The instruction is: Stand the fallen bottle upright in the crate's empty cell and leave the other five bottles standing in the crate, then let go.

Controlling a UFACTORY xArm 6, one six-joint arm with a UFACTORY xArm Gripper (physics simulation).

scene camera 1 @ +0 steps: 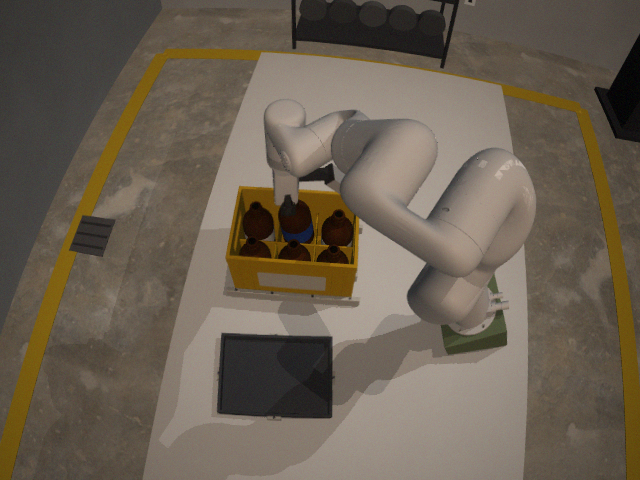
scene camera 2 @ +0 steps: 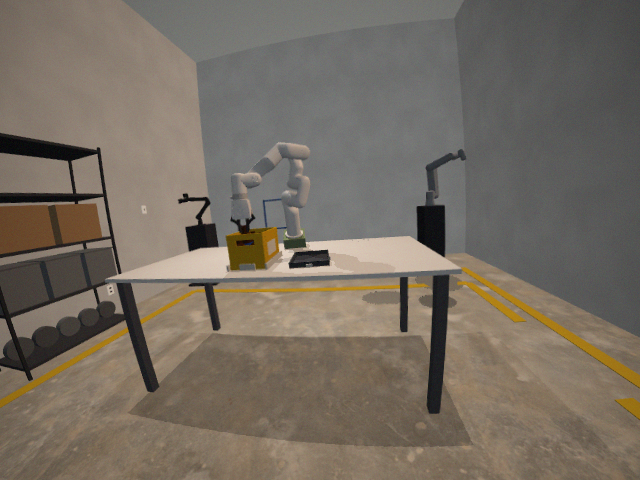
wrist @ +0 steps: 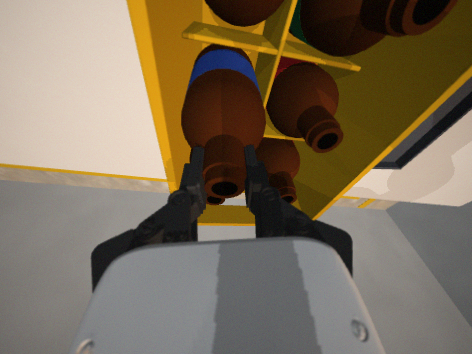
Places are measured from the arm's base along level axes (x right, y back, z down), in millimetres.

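Where they show: gripper, between the fingertips: (scene camera 1: 288, 207) (scene camera 2: 244, 232) (wrist: 224, 159); arm's base, origin of its link: (scene camera 2: 294, 234).
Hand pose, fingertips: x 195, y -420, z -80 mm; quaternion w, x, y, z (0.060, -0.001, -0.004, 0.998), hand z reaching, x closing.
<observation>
Each offset is from my fingertips to the top centre of the thing. Level surfaces: height alone.
A brown bottle with a blue band {dy +14, dx +1, dz -37 mm} (scene camera 1: 296, 222) (wrist: 223, 117) is at the middle cell of the back row in the yellow crate {dy +18, dx -45, dz -2 mm} (scene camera 1: 240, 276) (scene camera 2: 237, 256) (wrist: 148, 75). It stands higher than its neighbours and looks close to upright, slightly tilted; its base is hidden. My gripper (scene camera 1: 288, 203) (scene camera 2: 243, 227) (wrist: 224, 159) points down and is shut on this bottle's neck. The other brown bottles stand in the crate: back left (scene camera 1: 257, 223), back right (scene camera 1: 337, 230), front left (scene camera 1: 254, 249), front middle (scene camera 1: 294, 252) (wrist: 302, 100) and front right (scene camera 1: 332, 255).
Yellow dividers separate the cells, close around the held bottle. A dark shallow tray (scene camera 1: 248, 361) (scene camera 2: 309, 257) lies on the white table {dz +173 mm} (scene camera 1: 413, 413) (scene camera 2: 382, 253), in front of the crate in scene camera 1. The arm's green base (scene camera 1: 475, 341) (scene camera 2: 294, 241) is to the right.
</observation>
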